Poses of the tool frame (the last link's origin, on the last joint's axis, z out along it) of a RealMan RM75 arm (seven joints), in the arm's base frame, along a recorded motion.
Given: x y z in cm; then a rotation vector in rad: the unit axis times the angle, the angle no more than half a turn.
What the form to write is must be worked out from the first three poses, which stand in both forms.
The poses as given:
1: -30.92 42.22 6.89 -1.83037 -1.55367 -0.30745
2: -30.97 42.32 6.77 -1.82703 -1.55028 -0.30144
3: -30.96 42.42 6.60 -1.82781 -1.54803 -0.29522
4: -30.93 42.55 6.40 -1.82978 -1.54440 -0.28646
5: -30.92 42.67 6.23 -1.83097 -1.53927 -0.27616
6: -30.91 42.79 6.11 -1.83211 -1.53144 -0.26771
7: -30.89 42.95 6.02 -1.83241 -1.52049 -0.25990
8: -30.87 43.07 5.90 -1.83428 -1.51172 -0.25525
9: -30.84 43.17 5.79 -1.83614 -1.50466 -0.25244
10: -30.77 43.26 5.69 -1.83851 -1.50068 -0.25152
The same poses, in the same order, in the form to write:
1: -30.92 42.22 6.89 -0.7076 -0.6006 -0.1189 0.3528
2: -30.97 42.32 6.77 -0.7072 -0.6000 -0.1167 0.3554
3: -30.96 42.42 6.60 -0.7077 -0.5994 -0.1143 0.3561
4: -30.93 42.55 6.40 -0.7088 -0.5982 -0.1110 0.3570
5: -30.92 42.67 6.23 -0.7098 -0.5967 -0.1071 0.3587
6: -30.91 42.79 6.11 -0.7111 -0.5944 -0.1039 0.3610
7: -30.89 42.95 6.02 -0.7124 -0.5911 -0.1010 0.3646
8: -30.87 43.07 5.90 -0.7138 -0.5883 -0.0993 0.3667
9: -30.84 43.17 5.79 -0.7151 -0.5860 -0.0983 0.3683
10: -30.77 43.26 5.69 -0.7161 -0.5845 -0.0980 0.3686
